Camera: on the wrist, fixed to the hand. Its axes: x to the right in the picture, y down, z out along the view.
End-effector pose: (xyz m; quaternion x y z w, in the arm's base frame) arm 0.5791 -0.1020 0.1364 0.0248 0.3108 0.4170 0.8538
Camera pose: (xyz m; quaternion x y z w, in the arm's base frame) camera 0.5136 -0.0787 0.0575 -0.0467 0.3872 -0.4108 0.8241
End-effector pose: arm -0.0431 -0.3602 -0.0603 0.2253 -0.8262 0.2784 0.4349
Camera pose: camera -0.0238 -0.2742 -0.0030 0.8166 -0.2763 0.0768 0.5010
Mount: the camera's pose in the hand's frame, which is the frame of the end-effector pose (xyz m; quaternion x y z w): 0.0271 0.0370 -0.0946 0.2288 0.0837 -0.7185 0.6515
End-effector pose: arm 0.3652 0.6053 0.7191 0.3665 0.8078 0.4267 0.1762
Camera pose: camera 0.3069 0.5860 0.8044 -0.3370 0.9020 -0.0028 0.2699
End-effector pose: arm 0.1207 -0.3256 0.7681 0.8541 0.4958 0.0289 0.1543
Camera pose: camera 0.1463 -0.2972 0.8660 -0.2331 -0.9562 0.1340 0.1156
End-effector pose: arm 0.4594 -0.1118 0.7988 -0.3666 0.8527 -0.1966 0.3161
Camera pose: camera 0.3618 -0.0981 0.8355 -0.7627 0.2736 -0.5810 0.0772
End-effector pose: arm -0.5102 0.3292 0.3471 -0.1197 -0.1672 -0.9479 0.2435
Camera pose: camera -0.5285 0.2517 0.2784 -0.1772 0.3914 0.7642 0.4810
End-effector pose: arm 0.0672 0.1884 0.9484 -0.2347 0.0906 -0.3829 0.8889
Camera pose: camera 0.0773 0.1580 0.8483 0.0174 -0.1228 -0.9285 0.3501
